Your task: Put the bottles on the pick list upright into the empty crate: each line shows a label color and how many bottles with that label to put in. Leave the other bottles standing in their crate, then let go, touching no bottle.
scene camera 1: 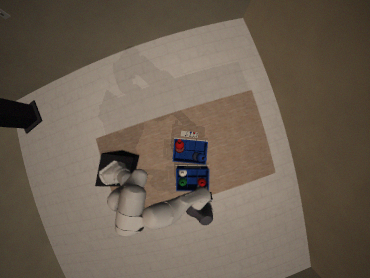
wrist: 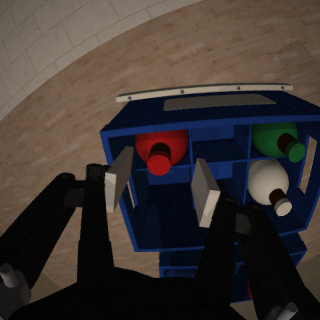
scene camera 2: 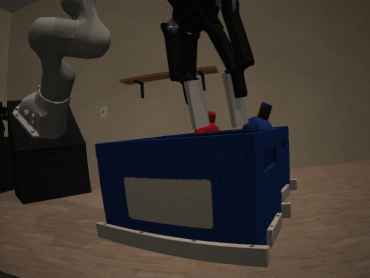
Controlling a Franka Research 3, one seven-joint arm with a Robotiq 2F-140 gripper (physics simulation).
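The lower crate (scene camera 1: 192, 169) (scene camera 2: 235, 200) (wrist: 205, 123) holds a red bottle (scene camera 1: 202, 183) (wrist: 162, 142), a green bottle (scene camera 1: 183, 182) (wrist: 274, 139) and a white bottle (scene camera 1: 183, 173) (wrist: 268, 181), each in its own compartment. My gripper (scene camera 2: 220, 126) (wrist: 162, 166) is half open and empty, pointing down over this crate. In the wrist view the red bottle's cap lies between the fingertips; contact is unclear. The upper crate (scene camera 1: 190, 145) holds a red bottle (scene camera 1: 179, 146) and a blue bottle (scene camera 1: 200, 157) (scene camera 2: 257, 123). The pick list (scene camera 1: 189, 134) is too small to read.
Pale rails (scene camera 2: 180, 247) (wrist: 210, 91) run along the crates on the wooden table (scene camera 1: 235, 135). The robot's black base block (scene camera 1: 131, 159) (scene camera 2: 50, 167) stands at the left. A wooden shelf (scene camera 2: 150, 77) hangs on the wall. The two crates stand close together.
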